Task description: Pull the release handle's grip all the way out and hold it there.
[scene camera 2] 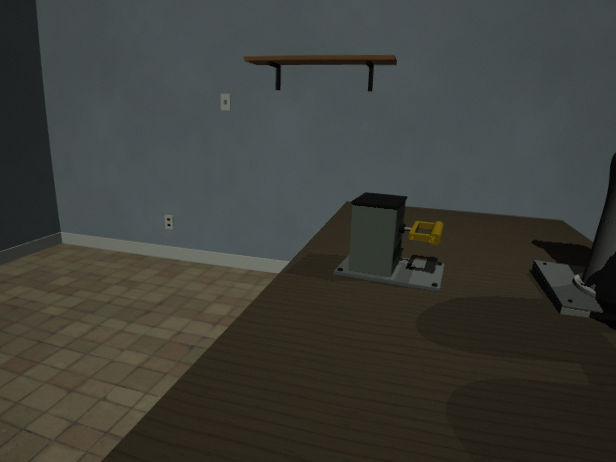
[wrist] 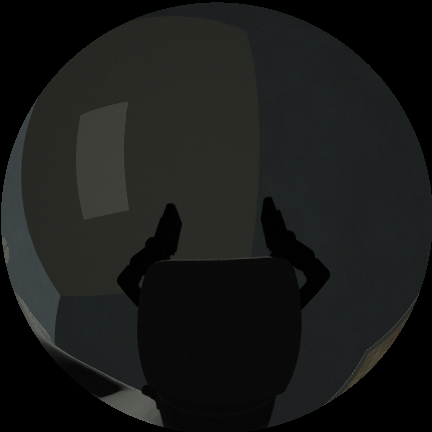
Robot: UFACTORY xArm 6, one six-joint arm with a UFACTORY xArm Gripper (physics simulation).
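The release handle's yellow grip (scene camera 2: 437, 233) is a bar with a rectangular frame, joined by a short rod to the side of a grey-green box (scene camera 2: 375, 237) with a black top. The box stands on a light grey base plate (scene camera 2: 417, 281) on the table. How far the rod is out cannot be judged exactly. My gripper (wrist: 219, 209) is open and empty in the wrist view, its two dark fingers wide apart and pointing toward the ceiling and walls. The gripper does not show in scene camera 2, and the grip does not show in the wrist view.
The arm's dark column (scene camera 2: 602, 235) stands on a grey mounting plate (scene camera 2: 567, 292) at the right of the dark wooden table (scene camera 2: 325, 360). A wooden shelf (scene camera 2: 320, 60) is on the back wall. The table's left edge drops to the tiled floor (scene camera 2: 125, 345).
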